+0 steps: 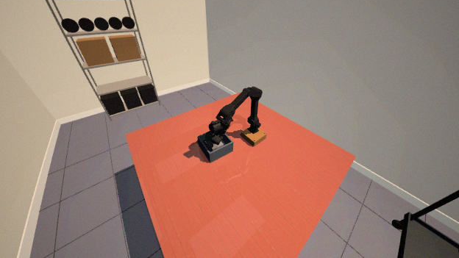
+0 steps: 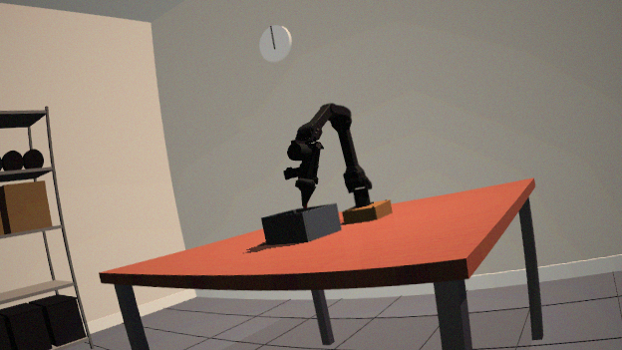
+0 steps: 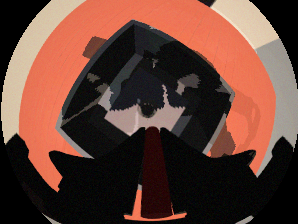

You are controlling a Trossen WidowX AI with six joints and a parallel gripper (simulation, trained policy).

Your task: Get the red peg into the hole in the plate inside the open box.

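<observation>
The red peg is 3 cm above my gripper tip, 1 cm to the left of it and 1 cm behind it. From my gripper tip the other things lie so: plate: 6 cm below, 2 cm to the right, 1 cm ahead; then box: 8 cm below, 2 cm to the right, 1 cm ahead.
</observation>
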